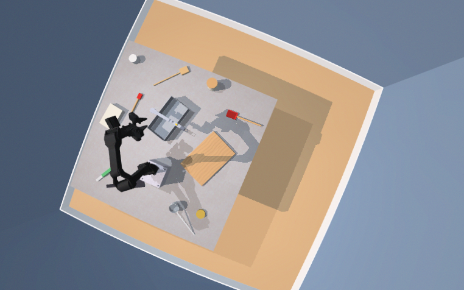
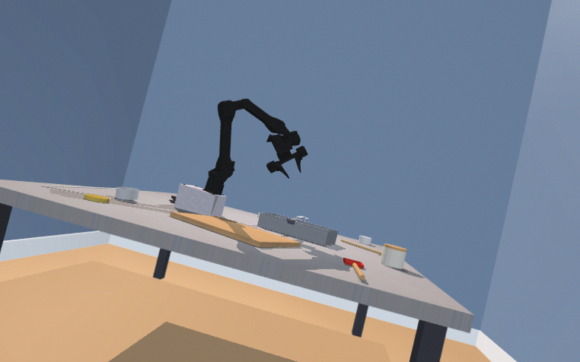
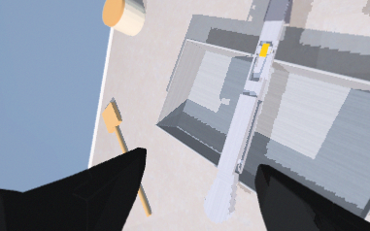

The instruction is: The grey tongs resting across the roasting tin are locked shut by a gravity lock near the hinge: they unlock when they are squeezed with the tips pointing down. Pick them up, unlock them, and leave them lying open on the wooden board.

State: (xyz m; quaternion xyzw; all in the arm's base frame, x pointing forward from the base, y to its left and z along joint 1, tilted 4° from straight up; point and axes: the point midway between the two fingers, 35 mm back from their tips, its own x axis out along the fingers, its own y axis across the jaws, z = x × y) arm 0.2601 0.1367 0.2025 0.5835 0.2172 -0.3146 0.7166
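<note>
Right now the yellow lock piece is 7 cm ahead of my gripper tip, 11 cm to the right of it and 18 cm below it. The rest, counted from my gripper tip: roasting tin 7 cm ahead, 2 cm to the right, 22 cm below; then wooden board 4 cm behind, 43 cm to the right, 24 cm below; then cream block 14 cm behind, 40 cm to the left, 23 cm below.
</note>
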